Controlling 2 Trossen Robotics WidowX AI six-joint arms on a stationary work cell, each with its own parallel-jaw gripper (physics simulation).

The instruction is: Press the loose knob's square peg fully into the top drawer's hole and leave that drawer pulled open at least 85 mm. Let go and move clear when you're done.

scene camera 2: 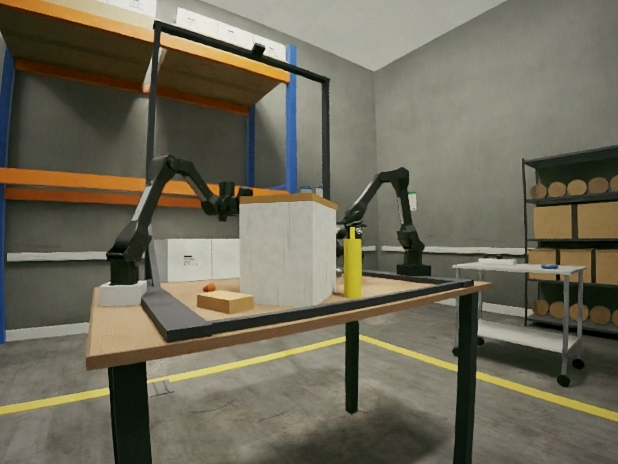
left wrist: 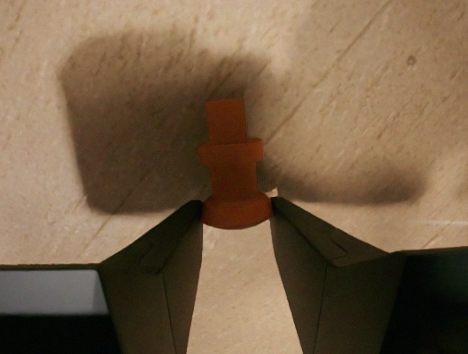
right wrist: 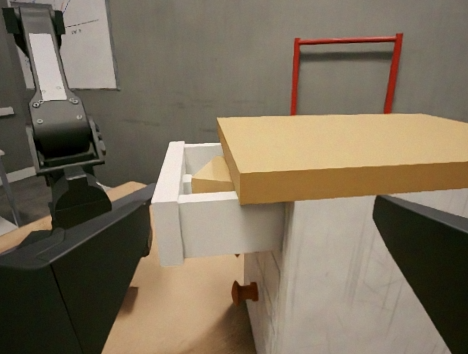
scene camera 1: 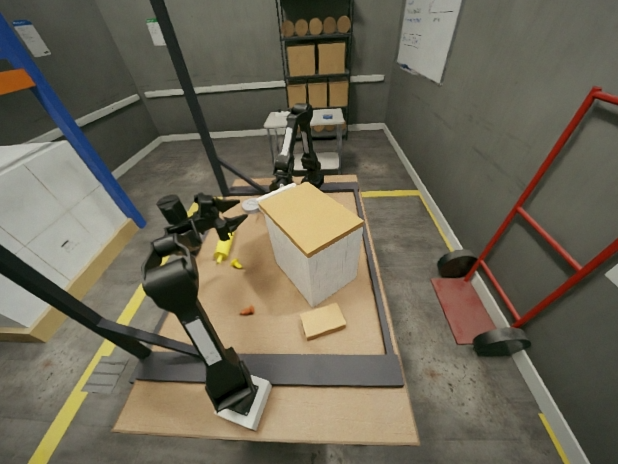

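The loose orange-brown knob lies over the table with its square peg pointing up the left wrist view. My left gripper is shut on its round head, a fingertip at each side. The cabinet hides this in scene camera 1. The white cabinet has a tan top. Its top drawer is pulled out, with a tan block inside; its front face and hole are hidden. My right gripper is open and empty, left of the cabinet in scene camera 1.
A lower drawer's knob sticks out below. A yellow bottle, a small yellow piece, an orange piece, a tan block and a grey disc are on the table.
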